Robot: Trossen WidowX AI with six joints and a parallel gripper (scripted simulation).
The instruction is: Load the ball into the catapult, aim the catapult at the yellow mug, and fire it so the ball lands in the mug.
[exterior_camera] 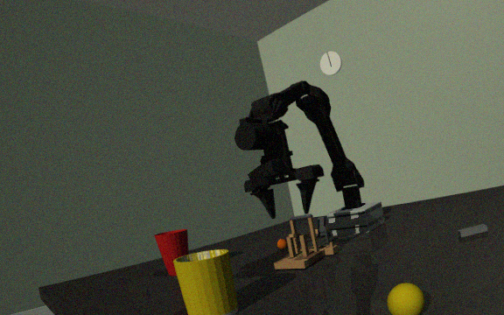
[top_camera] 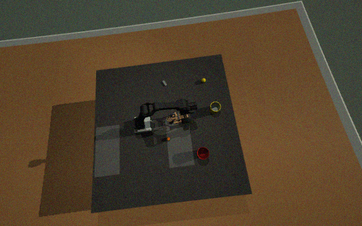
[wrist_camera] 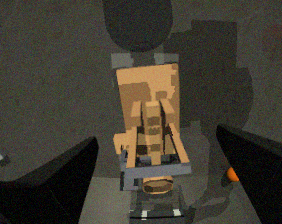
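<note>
Now: gripper tip 180 mm past the orange ball, 160 mm to the left of it and 100 mm above it. Also, from my gripper tip: yellow mug 290 mm ahead, 10 mm to the left, 90 mm below; red mug 80 mm ahead, 340 mm to the right, 90 mm below; wooden catapult 70 mm behind, 20 mm to the left, 60 mm below.
</note>
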